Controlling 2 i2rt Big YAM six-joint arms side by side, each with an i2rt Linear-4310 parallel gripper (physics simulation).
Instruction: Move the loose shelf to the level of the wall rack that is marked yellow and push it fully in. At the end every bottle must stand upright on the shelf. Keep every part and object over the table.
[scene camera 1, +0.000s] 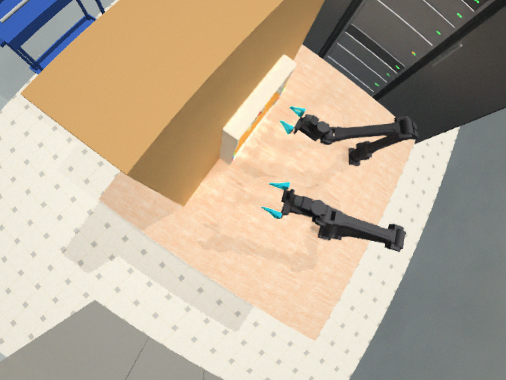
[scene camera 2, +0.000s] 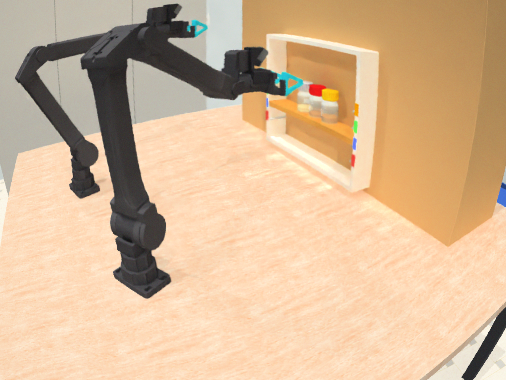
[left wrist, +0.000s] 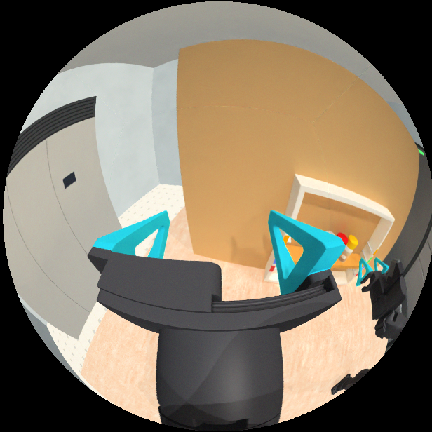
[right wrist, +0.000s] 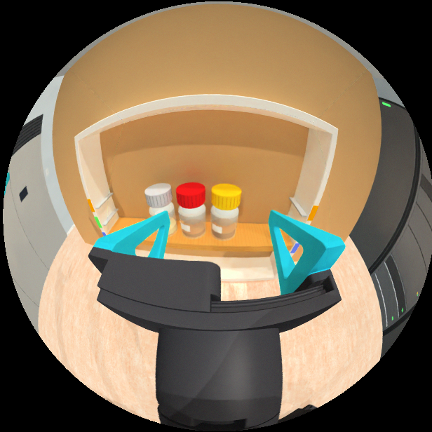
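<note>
The white wall rack (scene camera 1: 260, 95) (scene camera 2: 367, 120) (left wrist: 345, 195) (right wrist: 215, 101) has coloured marks on its side posts; the top mark (scene camera 2: 356, 109) (right wrist: 313, 213) looks orange-yellow, with green, blue and red below. The orange wooden shelf (scene camera 2: 340, 131) (right wrist: 252, 238) lies across the rack at about the blue mark (scene camera 2: 354, 144). On it stand upright a grey-capped bottle (right wrist: 158, 194), a red-capped bottle (scene camera 2: 317, 90) (right wrist: 191, 195) and a yellow-capped bottle (scene camera 2: 330, 95) (right wrist: 226, 196). My right gripper (scene camera 1: 285, 114) (right wrist: 218, 215) is open and empty in front of the rack. My left gripper (scene camera 1: 266, 196) (left wrist: 218, 215) is open and empty, farther from the rack.
A tall brown wall block (scene camera 1: 150, 65) (scene camera 2: 430, 125) holds the rack and stands on the wooden table (scene camera 1: 240, 225) (scene camera 2: 250, 300). A black server cabinet (scene camera 1: 465, 65) stands beyond the table's edge. Small white ledges (right wrist: 298, 206) show inside the rack's sides above the shelf.
</note>
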